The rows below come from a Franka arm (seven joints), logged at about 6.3 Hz.
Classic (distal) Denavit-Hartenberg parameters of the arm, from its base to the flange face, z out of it. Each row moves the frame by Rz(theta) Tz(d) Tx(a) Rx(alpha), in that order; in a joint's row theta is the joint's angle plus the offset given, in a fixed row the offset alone. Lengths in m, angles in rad.
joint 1: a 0; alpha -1.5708; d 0.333; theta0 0
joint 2: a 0; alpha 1.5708; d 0; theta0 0
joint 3: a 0.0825; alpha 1.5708; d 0.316; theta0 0
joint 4: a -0.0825; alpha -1.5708; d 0; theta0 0
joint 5: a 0; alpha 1.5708; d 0.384; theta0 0
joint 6: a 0.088; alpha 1.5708; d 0; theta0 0
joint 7: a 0; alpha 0; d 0.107; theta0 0
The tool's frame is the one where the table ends.
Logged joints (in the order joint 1, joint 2, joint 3, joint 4, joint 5, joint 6, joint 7), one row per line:
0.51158 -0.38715 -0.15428 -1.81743 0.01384 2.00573 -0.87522
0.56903 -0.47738 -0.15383 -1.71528 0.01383 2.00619 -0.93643
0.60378 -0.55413 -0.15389 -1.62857 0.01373 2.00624 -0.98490
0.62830 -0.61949 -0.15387 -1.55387 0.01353 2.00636 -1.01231
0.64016 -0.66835 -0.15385 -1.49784 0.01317 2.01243 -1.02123
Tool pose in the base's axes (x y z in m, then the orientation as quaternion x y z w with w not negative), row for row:
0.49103 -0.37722 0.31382 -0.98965 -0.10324 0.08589 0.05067
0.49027 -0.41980 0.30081 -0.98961 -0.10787 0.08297 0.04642
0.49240 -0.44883 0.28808 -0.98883 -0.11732 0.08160 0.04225
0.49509 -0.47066 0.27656 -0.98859 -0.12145 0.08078 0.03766
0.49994 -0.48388 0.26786 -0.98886 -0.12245 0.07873 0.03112
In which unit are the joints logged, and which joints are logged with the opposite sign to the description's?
The joints are logged in radians. Opposite sign: joint 1, joint 2.
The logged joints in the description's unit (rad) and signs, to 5 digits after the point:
-0.51158 0.38715 -0.15428 -1.81743 0.01384 2.00573 -0.87522
-0.56903 0.47738 -0.15383 -1.71528 0.01383 2.00619 -0.93643
-0.60378 0.55413 -0.15389 -1.62857 0.01373 2.00624 -0.98490
-0.62830 0.61949 -0.15387 -1.55387 0.01353 2.00636 -1.01231
-0.64016 0.66835 -0.15385 -1.49784 0.01317 2.01243 -1.02123

